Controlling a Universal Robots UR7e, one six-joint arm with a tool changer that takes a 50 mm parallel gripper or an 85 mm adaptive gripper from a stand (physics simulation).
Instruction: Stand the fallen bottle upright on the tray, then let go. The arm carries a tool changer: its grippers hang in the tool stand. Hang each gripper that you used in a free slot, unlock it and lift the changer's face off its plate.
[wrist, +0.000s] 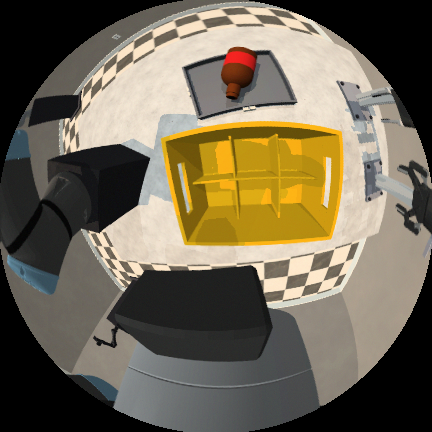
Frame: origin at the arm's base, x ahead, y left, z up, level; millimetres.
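Where they show: arm's base, link origin: (68, 199).
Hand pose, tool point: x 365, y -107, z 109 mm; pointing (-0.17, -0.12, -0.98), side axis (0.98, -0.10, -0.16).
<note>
Things, the pixels of their centre, and the offset from my tool point. "pt": a spot on its surface instead.
- brown bottle, body centre: (237, 72) 308 mm down, 59 mm ahead, 269 mm left
- grey tray, surface spot: (207, 90) pt 345 mm down, 25 mm back, 254 mm left
- yellow divided crate, body centre: (256, 177) 262 mm down, 34 mm ahead, 9 mm left
The brown bottle (239, 75) with a red label lies on its side on the grey tray (207, 90), its neck toward the crate. The tray is at the top of the wrist view. No gripper shows on the arm in this view. An adaptive gripper (404, 189) with dark fingers spread apart hangs at the tool stand (372, 175) at the right edge. Another dark tool (402, 107) hangs above it, partly cut off by the view's edge; its fingers cannot be made out.
A yellow divided crate (252, 123) stands between the tray and the bottom of the view, close to the tray. A black block (122, 185) and dark arm links (30, 225) are at the left. A black housing (195, 305) covers part of the checkered table edge (310, 270).
</note>
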